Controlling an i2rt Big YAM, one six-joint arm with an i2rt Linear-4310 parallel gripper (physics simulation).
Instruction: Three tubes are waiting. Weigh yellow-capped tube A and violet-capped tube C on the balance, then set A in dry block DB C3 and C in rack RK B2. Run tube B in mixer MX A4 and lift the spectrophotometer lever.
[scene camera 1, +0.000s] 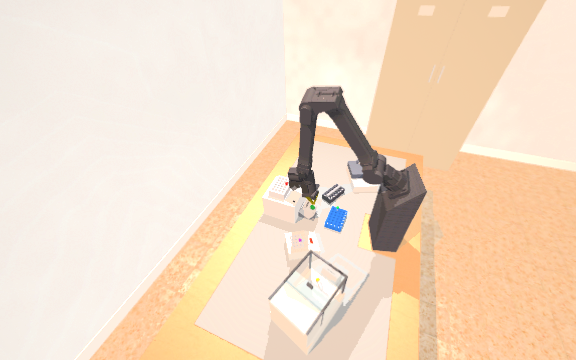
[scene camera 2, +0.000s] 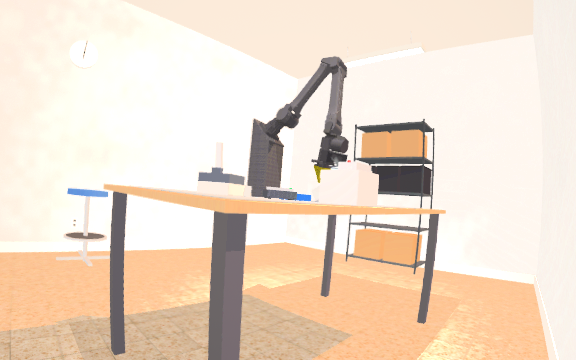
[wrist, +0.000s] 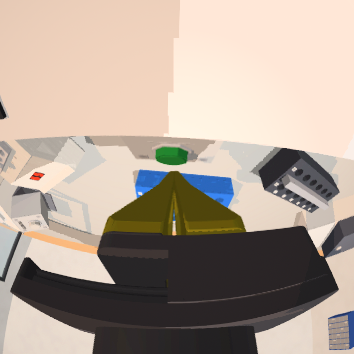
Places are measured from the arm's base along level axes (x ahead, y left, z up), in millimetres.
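Where they show: gripper, fingertip midpoint: (scene camera 1: 313, 204) (scene camera 2: 319, 182) (wrist: 173, 178); arm's base at its link origin: (scene camera 1: 399, 184) (scene camera 2: 268, 132).
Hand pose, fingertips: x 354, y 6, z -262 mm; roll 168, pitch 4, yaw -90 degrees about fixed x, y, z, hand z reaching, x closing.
Note:
Things, the pixels of their centre, and the offset from my fingertips. "*": a spot on its surface instead.
- green START button at the middle of its body: (wrist: 171, 153) (scene camera 1: 312, 207) dx +4, dy +3, dz -22 mm
- red-capped tube B at the middle of its body: (scene camera 2: 348, 166) (scene camera 1: 286, 186) dx +153, dy -6, dz +74 mm
- white mixer at the middle of its body: (scene camera 2: 341, 183) (scene camera 1: 292, 199) dx +116, dy +3, dz -1 mm
- yellow-capped tube A at the middle of its body: (scene camera 1: 319, 284) dx -155, dy +392, dz +3 mm
- balance at a spot on its surface: (scene camera 1: 288, 320) * dx -107, dy +592, dz +122 mm
- violet-capped tube C at the middle of its body: (scene camera 1: 300, 242) dx -10, dy +228, dz -22 mm
- white block with a red display, body centre: (wrist: 19, 149) (scene camera 1: 302, 243) dx -17, dy +214, dz -51 mm
- pale upright lever at the middle of its body: (scene camera 2: 219, 157) dx -163, dy -434, dz +57 mm
- blue rack at the middle of its body: (wrist: 182, 200) (scene camera 2: 295, 196) (scene camera 1: 336, 218) dx -126, dy -9, dz -71 mm
- green-capped tube at the middle of its body: (scene camera 1: 337, 209) dx -119, dy -57, dz -55 mm
- black rack at the middle of its body: (wrist: 304, 184) (scene camera 2: 279, 193) (scene camera 1: 333, 192) dx -66, dy -181, dz -62 mm
My gripper (scene camera 1: 311, 202) (scene camera 2: 318, 181) (wrist: 173, 178) is shut and empty, its yellow fingertips close to the green START button (scene camera 1: 312, 207) (wrist: 171, 155); contact cannot be told. The red-capped tube B (scene camera 1: 286, 183) (scene camera 2: 349, 161) stands in the white mixer (scene camera 1: 281, 207) (scene camera 2: 352, 187). The yellow-capped tube A (scene camera 1: 317, 280) is inside the balance (scene camera 1: 287, 320). The violet-capped tube C (scene camera 1: 300, 240) is in the white block with a red display (scene camera 1: 311, 241) (wrist: 36, 176). The spectrophotometer (scene camera 1: 364, 184) (scene camera 2: 220, 186) has a pale upright lever (scene camera 2: 219, 156).
A blue rack (scene camera 1: 336, 220) (scene camera 2: 303, 197) (wrist: 150, 178) with a green-capped tube (scene camera 1: 337, 207) stands beside the button unit, toward the arm's base. A black rack (scene camera 1: 333, 193) (scene camera 2: 280, 194) (wrist: 300, 177) lies between the mixer and the spectrophotometer. The balance has tall frame edges.

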